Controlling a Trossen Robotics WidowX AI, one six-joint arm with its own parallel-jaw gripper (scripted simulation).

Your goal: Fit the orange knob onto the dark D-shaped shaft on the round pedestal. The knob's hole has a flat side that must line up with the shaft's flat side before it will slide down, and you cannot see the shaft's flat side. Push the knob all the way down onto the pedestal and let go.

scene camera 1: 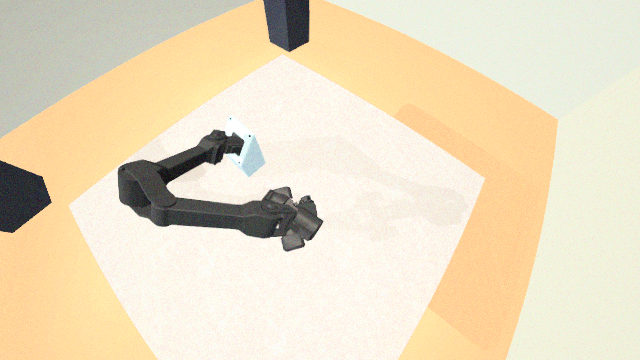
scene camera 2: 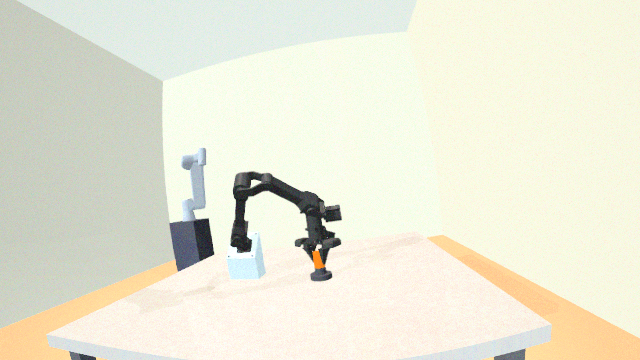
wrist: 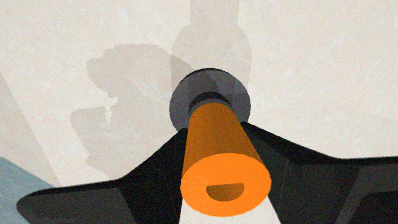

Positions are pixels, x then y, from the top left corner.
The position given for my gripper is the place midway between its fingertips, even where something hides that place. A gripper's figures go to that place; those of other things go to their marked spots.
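My gripper [wrist: 213, 130], 0.11 m from the lens. Orange knob [wrist: 222, 170], 0.06 m from the lens.
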